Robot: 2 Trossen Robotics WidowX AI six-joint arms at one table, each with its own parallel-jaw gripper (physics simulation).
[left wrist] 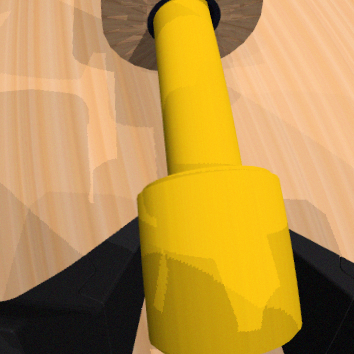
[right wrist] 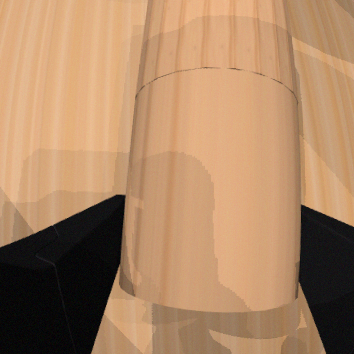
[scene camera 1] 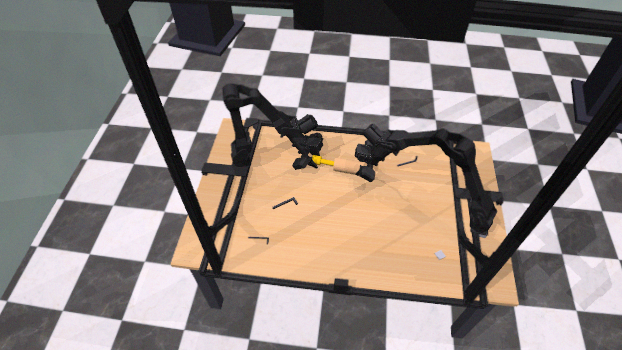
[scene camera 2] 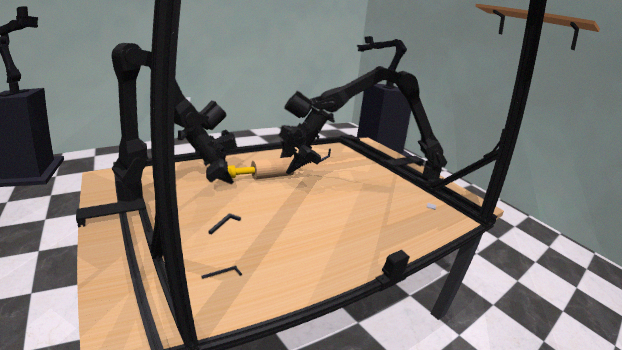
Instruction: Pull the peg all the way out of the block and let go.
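Where they show: left gripper, fingertip midpoint: point(left wrist: 202, 227) point(scene camera 1: 319, 164) point(scene camera 2: 232, 180); right gripper, fingertip midpoint: point(right wrist: 207, 211) point(scene camera 1: 357, 169) point(scene camera 2: 283, 169); left arm's base, link origin: point(scene camera 1: 241, 162) point(scene camera 2: 129, 198); right arm's base, link origin: point(scene camera 1: 478, 226) point(scene camera 2: 430, 177).
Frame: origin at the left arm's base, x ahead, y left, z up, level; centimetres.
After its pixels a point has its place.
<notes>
A yellow peg point(scene camera 1: 327, 162) @(x 34.8, y 9.5, z 1.8 cm) point(scene camera 2: 245, 170) @(x 34.9, y 9.3, z 1.6 cm) point(left wrist: 200, 95) @(x 33.9, y 10.1, z 2.0 cm) with a thick round head runs into the dark-rimmed hole in the end face of a round wooden block point(scene camera 1: 345, 166) @(x 42.6, y 8.5, z 3.2 cm) point(scene camera 2: 270, 169) @(x 42.1, y 7.8, z 2.1 cm) point(left wrist: 240, 30) @(x 37.8, y 7.9, z 0.4 cm) point(right wrist: 215, 165) @(x 46.4, y 10.4, z 4.0 cm). Its far end is hidden inside the hole. My left gripper point(scene camera 1: 312, 162) @(x 31.0, y 10.1, z -1.6 cm) point(scene camera 2: 229, 174) @(x 31.0, y 10.1, z -1.6 cm) point(left wrist: 202, 227) @(x 31.0, y 10.1, z -1.6 cm) is shut on the peg's thick head, one finger on each side. My right gripper point(scene camera 1: 363, 171) @(x 47.3, y 10.8, z 0.4 cm) point(scene camera 2: 295, 168) @(x 47.3, y 10.8, z 0.4 cm) point(right wrist: 207, 211) @(x 47.3, y 10.8, z 0.4 cm) is shut on the end of the block farther from the peg. Peg and block are roughly in line, close over the table.
The wooden table point(scene camera 1: 320, 240) @(x 41.9, y -24.2, z -1.9 cm) point(scene camera 2: 300, 240) @(x 40.0, y -22.5, z -1.9 cm) bears black angled keys point(scene camera 1: 285, 203) @(x 24.2, y -12.9, z -1.5 cm) point(scene camera 1: 258, 238) @(x 19.9, y -30.5, z -1.5 cm) point(scene camera 1: 407, 161) @(x 66.6, y 22.3, z -1.3 cm) and a small pale square point(scene camera 1: 439, 255) @(x 84.9, y -17.6, z -1.6 cm) point(scene camera 2: 431, 206) @(x 84.7, y -17.5, z -1.6 cm). A black frame point(scene camera 1: 150, 120) @(x 11.1, y -48.6, z 73.4 cm) point(scene camera 2: 167, 150) @(x 11.8, y -48.0, z 30.4 cm) stands around the table, with a small black box point(scene camera 1: 341, 285) @(x 54.1, y -41.2, z 3.3 cm) point(scene camera 2: 396, 265) @(x 52.5, y -41.6, z 2.3 cm) on its front bar.
</notes>
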